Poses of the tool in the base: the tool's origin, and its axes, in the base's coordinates. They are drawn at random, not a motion.
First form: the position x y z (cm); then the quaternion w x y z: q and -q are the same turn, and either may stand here.
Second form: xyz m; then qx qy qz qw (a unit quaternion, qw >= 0). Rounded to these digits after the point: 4 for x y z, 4 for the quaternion.
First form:
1: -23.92 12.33 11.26 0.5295 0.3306 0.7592 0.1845
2: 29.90 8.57 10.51 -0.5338 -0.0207 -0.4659 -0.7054
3: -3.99 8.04 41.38 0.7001 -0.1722 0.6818 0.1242
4: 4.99 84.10 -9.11 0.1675 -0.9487 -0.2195 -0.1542
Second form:
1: -0.2392 0.1233 0.1126 0.3306 0.7592 0.1845 0.5295
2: 0.2990 0.0857 0.1051 0.0207 0.4659 0.7054 0.5338
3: -0.0399 0.0804 0.4138 -0.1722 0.6818 0.1242 0.7001
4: 0.0499 0.8410 -0.0911 -0.9487 -0.2195 -0.1542 0.1675
